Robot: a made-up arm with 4 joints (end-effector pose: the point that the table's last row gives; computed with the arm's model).
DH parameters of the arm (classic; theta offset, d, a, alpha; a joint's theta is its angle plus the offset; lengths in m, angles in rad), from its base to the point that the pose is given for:
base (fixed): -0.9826 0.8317 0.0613 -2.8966
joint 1: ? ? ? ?
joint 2: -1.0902 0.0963 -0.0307 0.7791
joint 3: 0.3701 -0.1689 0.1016 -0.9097
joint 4: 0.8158 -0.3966 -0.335 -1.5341
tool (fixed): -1.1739 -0.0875 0 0
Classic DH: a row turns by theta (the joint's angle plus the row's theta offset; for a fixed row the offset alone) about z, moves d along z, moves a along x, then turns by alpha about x.
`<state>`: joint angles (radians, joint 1 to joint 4).
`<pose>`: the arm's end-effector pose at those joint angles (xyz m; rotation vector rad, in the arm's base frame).
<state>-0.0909 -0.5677 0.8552 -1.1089</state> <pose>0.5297 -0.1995 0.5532 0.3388 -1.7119 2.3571</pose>
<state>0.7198 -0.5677 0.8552 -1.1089</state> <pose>0.2659 -0.4465 0.4641 -0.1647 -1.5906 1.6078</pose>
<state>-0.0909 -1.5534 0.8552 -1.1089</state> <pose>0.5275 -0.0366 0.6199 -0.5406 2.6557 -1.3635</pose>
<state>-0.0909 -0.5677 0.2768 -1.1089</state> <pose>0.5263 -0.2093 0.7770 0.1225 2.2516 -2.0749</pose>
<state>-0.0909 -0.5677 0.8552 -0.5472</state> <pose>0.4516 -0.0679 0.4374 0.6805 -1.1492 2.8425</pose>
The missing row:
joint 1: 0.7326 0.1704 0.123 -1.5692
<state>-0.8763 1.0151 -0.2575 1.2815</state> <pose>0.6782 -0.1257 0.6007 0.4077 -2.3824 -1.2177</pose>
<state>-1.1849 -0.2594 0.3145 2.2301</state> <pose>0.7395 -0.1179 0.3828 0.4362 -2.2710 -0.6420</pose>
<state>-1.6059 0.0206 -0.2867 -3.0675</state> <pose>0.6726 0.3419 0.8375 -1.6602 2.6054 -0.0768</pose>
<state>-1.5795 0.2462 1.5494 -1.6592</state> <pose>0.5978 0.2644 0.8691 0.1860 0.2079 -2.6086</pose>
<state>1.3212 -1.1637 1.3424 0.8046</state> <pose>0.0860 0.2167 0.1428 1.2785 -0.9021 2.4236</pose>
